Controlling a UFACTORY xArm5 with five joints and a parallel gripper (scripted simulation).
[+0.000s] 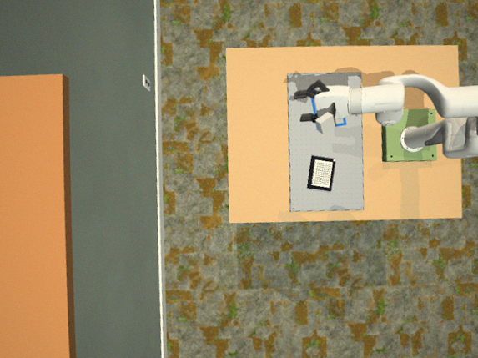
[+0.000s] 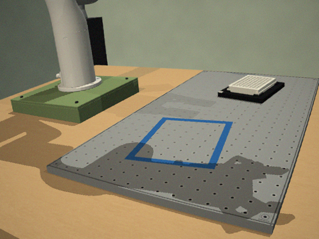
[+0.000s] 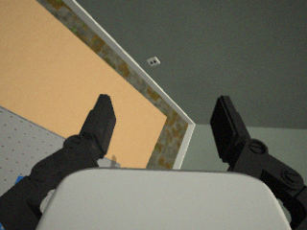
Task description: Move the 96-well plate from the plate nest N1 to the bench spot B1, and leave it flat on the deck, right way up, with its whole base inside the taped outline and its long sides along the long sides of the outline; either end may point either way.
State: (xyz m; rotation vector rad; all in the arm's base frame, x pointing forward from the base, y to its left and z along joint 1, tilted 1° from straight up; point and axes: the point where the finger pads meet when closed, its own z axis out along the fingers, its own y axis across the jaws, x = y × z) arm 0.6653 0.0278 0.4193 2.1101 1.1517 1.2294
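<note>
Now: the white 96-well plate 23 cm behind my hand, 19 cm to the left of it and 44 cm below it. The rest, counted from my hand: black plate nest: 23 cm behind, 19 cm to the left, 45 cm below.
</note>
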